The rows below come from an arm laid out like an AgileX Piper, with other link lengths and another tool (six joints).
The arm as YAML. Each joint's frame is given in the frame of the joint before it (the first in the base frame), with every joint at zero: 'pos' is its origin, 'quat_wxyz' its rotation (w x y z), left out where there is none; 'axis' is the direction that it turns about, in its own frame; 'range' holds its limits. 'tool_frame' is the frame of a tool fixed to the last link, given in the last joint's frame.
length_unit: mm
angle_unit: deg
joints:
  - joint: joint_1
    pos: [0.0, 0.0, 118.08]
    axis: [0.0, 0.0, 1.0]
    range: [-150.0, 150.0]
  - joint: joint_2
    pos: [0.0, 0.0, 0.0]
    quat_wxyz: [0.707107, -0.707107, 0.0, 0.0]
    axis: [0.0, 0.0, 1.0]
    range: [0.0, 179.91]
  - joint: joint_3
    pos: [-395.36, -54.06, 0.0]
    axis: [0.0, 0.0, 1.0]
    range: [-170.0, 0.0]
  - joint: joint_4
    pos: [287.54, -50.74, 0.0]
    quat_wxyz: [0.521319, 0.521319, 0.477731, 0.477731]
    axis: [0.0, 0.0, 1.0]
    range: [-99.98, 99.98]
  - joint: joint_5
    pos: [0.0, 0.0, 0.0]
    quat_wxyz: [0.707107, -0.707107, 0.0, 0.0]
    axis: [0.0, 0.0, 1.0]
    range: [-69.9, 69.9]
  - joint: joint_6
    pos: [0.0, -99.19, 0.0]
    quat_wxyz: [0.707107, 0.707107, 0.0, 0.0]
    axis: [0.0, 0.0, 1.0]
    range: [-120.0, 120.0]
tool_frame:
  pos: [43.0, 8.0, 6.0]
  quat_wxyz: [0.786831, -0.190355, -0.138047, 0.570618]
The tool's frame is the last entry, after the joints.
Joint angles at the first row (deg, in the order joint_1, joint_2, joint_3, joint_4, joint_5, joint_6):
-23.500, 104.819, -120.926, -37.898, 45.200, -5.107
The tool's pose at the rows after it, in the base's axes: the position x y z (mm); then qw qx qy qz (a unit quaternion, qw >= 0):
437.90 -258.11 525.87 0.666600 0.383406 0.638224 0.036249
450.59 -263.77 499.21 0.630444 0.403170 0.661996 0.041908
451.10 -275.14 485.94 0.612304 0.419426 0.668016 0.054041
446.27 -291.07 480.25 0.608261 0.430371 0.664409 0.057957
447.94 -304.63 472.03 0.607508 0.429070 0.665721 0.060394
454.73 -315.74 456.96 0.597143 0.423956 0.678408 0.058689
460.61 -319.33 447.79 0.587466 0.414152 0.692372 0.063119
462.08 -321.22 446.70 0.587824 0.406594 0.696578 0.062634
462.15 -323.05 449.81 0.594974 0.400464 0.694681 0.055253
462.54 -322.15 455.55 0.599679 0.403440 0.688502 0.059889
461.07 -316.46 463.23 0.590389 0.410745 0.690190 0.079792
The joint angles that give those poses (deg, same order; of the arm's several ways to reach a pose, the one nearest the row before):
-23.589, 108.101, -122.391, -36.149, 48.459, -6.949
-23.856, 110.647, -122.495, -33.299, 50.818, -9.083
-25.465, 111.730, -122.494, -29.617, 51.453, -11.037
-27.582, 112.292, -122.606, -27.347, 51.015, -12.249
-28.978, 113.310, -122.695, -25.897, 49.513, -13.672
-29.682, 114.999, -122.698, -25.022, 48.529, -15.744
-29.798, 115.993, -122.732, -23.507, 47.975, -18.381
-29.882, 116.189, -122.731, -23.258, 47.320, -19.409
-29.882, 116.189, -122.991, -24.456, 46.621, -19.057
-29.883, 116.397, -124.554, -23.774, 47.421, -18.934
-29.882, 116.559, -127.078, -19.984, 50.611, -21.153

